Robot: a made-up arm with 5 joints. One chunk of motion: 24 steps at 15 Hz.
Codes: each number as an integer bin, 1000 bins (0 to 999) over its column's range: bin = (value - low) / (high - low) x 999, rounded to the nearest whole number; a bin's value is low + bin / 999 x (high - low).
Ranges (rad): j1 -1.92..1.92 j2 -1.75..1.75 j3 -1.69..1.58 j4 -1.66..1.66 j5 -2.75..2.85
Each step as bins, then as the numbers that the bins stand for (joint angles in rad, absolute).
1 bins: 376 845 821 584 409
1 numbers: -0.4747 1.2105 0.9974 0.2808 -0.4573
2 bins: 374 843 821 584 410
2 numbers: -0.4824 1.2035 0.9974 0.2808 -0.4517
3 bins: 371 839 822 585 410
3 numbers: -0.4939 1.1894 1.0006 0.2841 -0.4517
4 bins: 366 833 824 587 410
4 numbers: -0.5132 1.1684 1.0072 0.2908 -0.4517
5 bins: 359 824 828 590 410
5 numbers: -0.5401 1.1369 1.0203 0.3008 -0.4517
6 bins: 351 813 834 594 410
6 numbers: -0.5708 1.0983 1.0399 0.3141 -0.4517
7 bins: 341 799 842 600 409
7 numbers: -0.6092 1.0493 1.0661 0.3340 -0.4573
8 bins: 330 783 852 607 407
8 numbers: -0.6515 0.9932 1.0988 0.3573 -0.4685
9 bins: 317 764 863 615 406
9 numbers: -0.7015 0.9267 1.1348 0.3838 -0.4741
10 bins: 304 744 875 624 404
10 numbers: -0.7515 0.8566 1.1741 0.4138 -0.4853
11 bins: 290 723 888 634 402
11 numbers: -0.8053 0.7830 1.2167 0.4470 -0.4965
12 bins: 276 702 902 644 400
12 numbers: -0.8591 0.7095 1.2625 0.4802 -0.5078
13 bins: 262 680 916 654 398
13 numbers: -0.9129 0.6324 1.3083 0.5135 -0.5190
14 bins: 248 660 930 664 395
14 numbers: -0.9667 0.5623 1.3541 0.5467 -0.5358
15 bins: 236 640 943 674 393
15 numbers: -1.0129 0.4922 1.3967 0.5799 -0.5470
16 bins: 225 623 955 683 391
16 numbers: -1.0551 0.4327 1.4360 0.6098 -0.5582
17 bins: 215 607 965 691 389
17 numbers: -1.0936 0.3766 1.4687 0.6364 -0.5694
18 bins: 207 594 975 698 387
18 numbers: -1.1243 0.3311 1.5014 0.6597 -0.5806
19 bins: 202 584 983 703 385
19 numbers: -1.1435 0.2960 1.5276 0.6763 -0.5918
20 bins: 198 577 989 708 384
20 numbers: -1.1589 0.2715 1.5473 0.6929 -0.5974
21 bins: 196 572 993 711 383
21 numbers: -1.1666 0.2540 1.5604 0.7029 -0.6031
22 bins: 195 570 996 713 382
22 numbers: -1.1705 0.2470 1.5702 0.7095 -0.6087
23 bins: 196 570 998 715 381
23 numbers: -1.1666 0.2470 1.5767 0.7162 -0.6143
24 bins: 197 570 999 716 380
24 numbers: -1.1628 0.2470 1.5800 0.7195 -0.6199
